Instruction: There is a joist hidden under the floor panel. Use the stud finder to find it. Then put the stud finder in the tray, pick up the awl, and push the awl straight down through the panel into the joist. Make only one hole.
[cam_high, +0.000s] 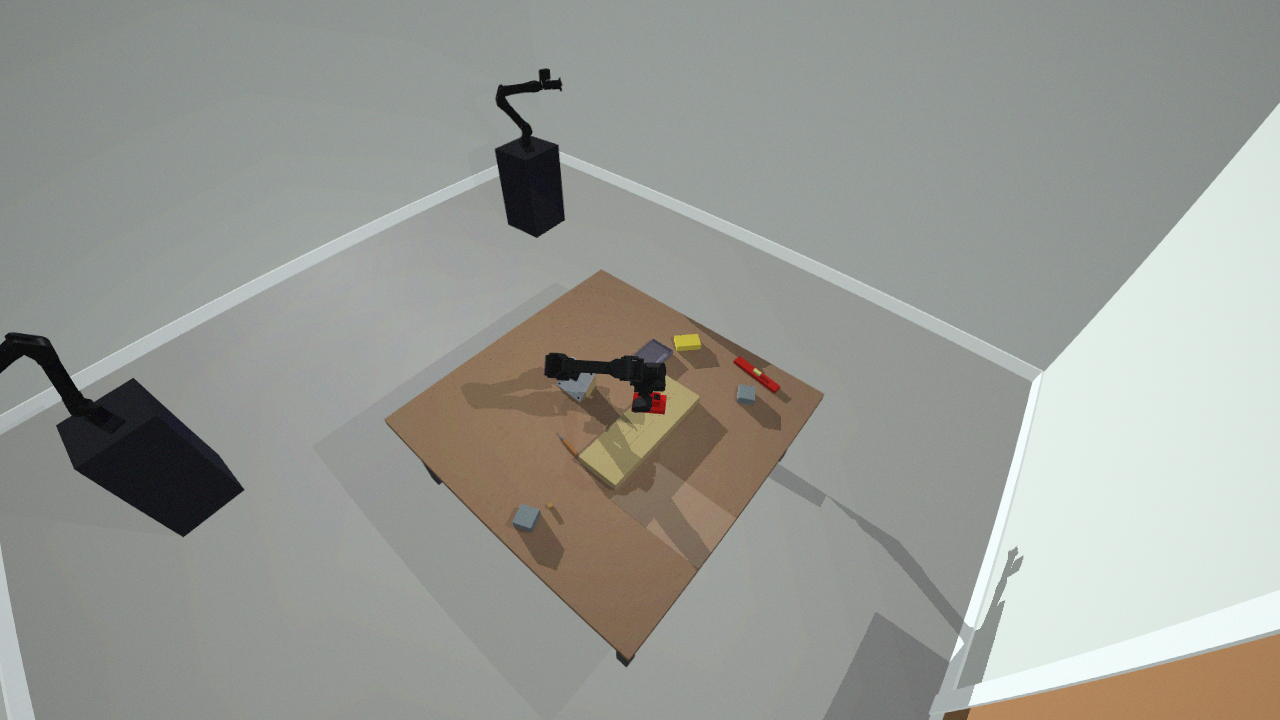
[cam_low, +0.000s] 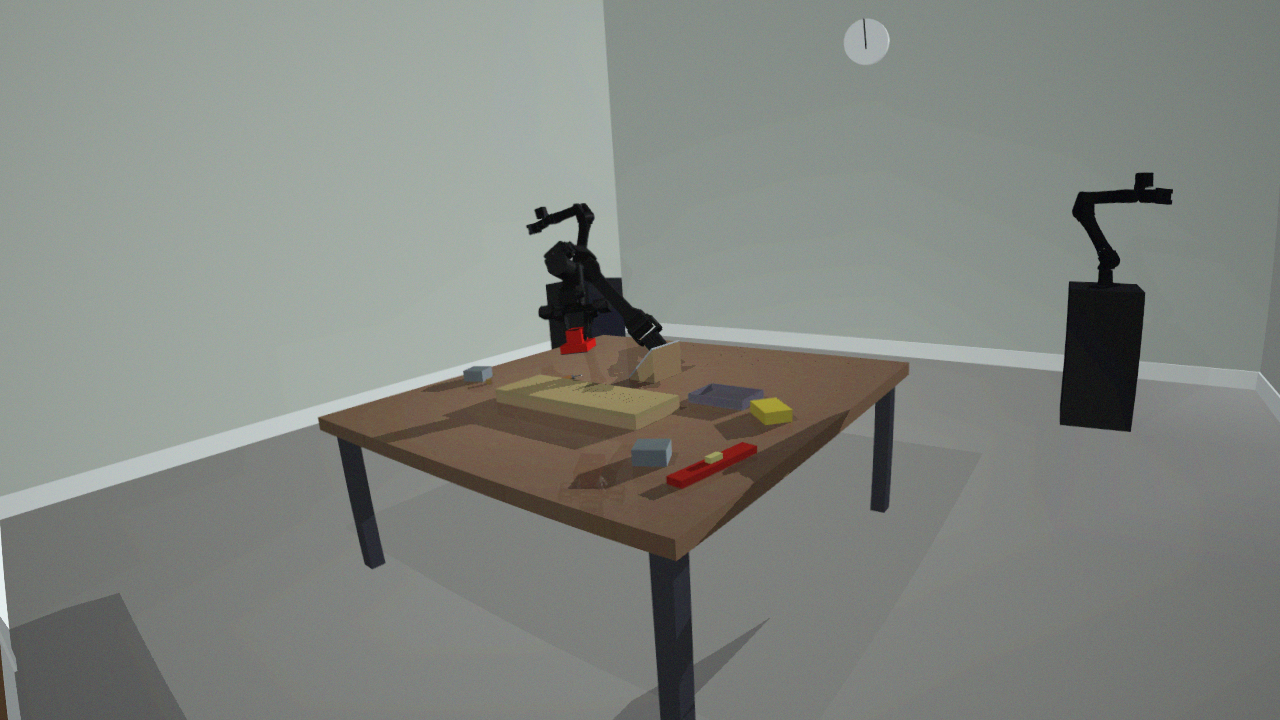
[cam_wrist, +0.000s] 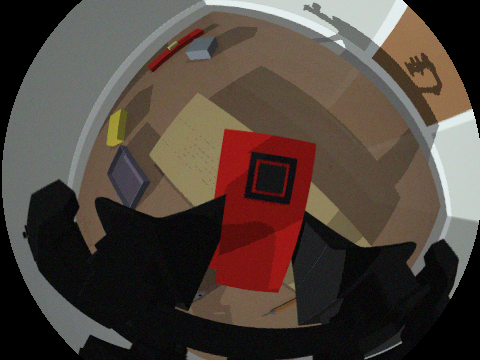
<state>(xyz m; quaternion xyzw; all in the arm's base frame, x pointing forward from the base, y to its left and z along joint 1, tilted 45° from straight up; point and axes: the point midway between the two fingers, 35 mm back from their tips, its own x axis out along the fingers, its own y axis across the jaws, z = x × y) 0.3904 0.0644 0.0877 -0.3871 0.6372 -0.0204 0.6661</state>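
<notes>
Now: gripper tip 320 mm to the right of the grey-purple tray, 210 mm past it and 170 mm above it. Also, from my gripper tip: red stud finder (20 mm above); then tiny orange bit (470 mm to the right, 180 mm below, 90 mm behind); then awl (240 mm to the right, 220 mm behind, 180 mm below).
</notes>
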